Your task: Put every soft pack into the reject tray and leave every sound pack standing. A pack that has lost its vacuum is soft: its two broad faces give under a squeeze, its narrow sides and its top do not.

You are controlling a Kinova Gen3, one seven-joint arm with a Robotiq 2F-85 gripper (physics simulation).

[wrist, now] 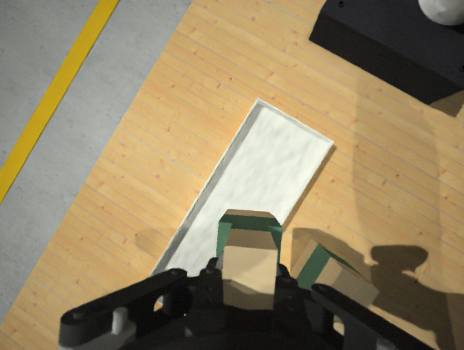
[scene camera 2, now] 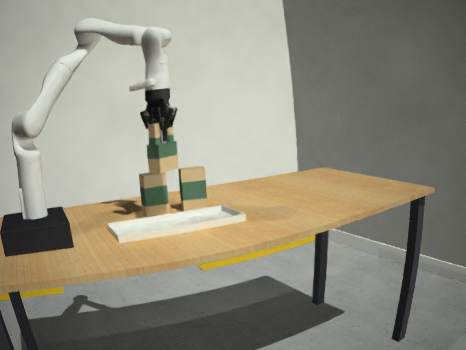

gripper: wrist; scene camera 2
white reject tray: wrist; scene camera 2
same spot on white reject tray: (wrist: 272,157) = (scene camera 2: 135,231)
same spot on gripper: (scene camera 2: 163,133) = (wrist: 207,267)
